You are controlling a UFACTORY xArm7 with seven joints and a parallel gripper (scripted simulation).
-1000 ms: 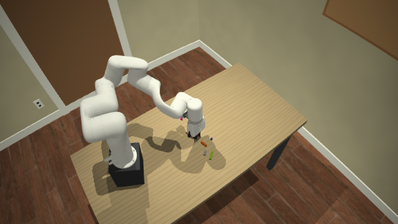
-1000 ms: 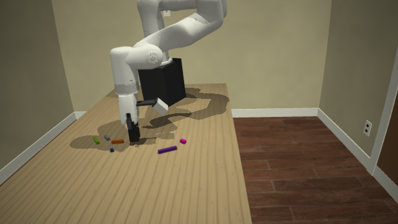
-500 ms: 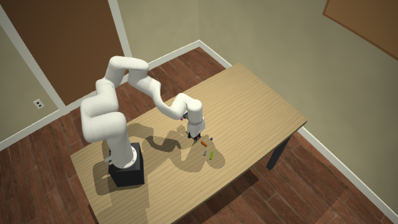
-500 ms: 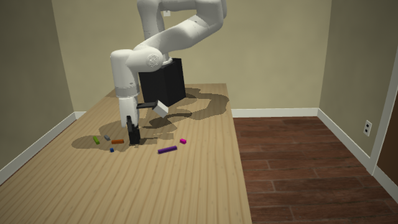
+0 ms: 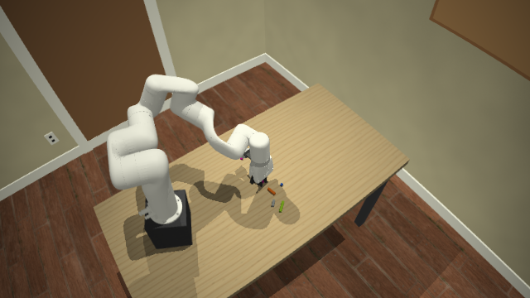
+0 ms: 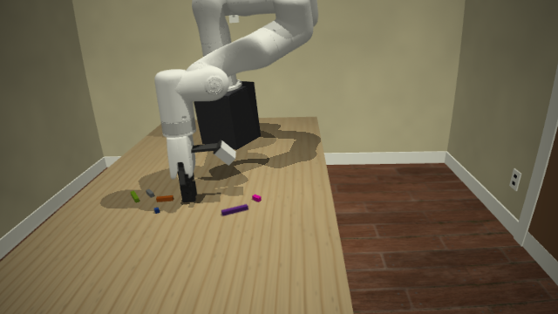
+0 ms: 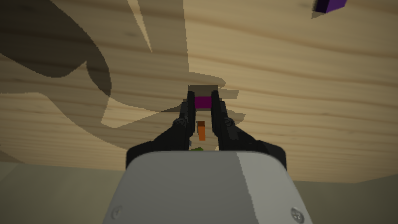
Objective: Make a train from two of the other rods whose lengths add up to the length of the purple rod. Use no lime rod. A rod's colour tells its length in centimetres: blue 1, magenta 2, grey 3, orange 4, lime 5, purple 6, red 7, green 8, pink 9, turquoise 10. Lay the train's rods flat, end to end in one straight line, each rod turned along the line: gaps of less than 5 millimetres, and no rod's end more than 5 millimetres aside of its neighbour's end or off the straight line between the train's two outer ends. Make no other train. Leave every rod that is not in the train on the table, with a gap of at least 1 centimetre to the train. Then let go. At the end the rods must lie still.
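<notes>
The orange rod lies 60 mm to the right of my hand, 20 mm below it and 10 mm ahead of it. The rest, counted from my hand: grey rod 110 mm to the right, 20 mm below, 20 mm behind; small blue rod 60 mm to the right, 60 mm ahead, 20 mm below; purple rod 120 mm to the left, 60 mm ahead, 20 mm below.
</notes>
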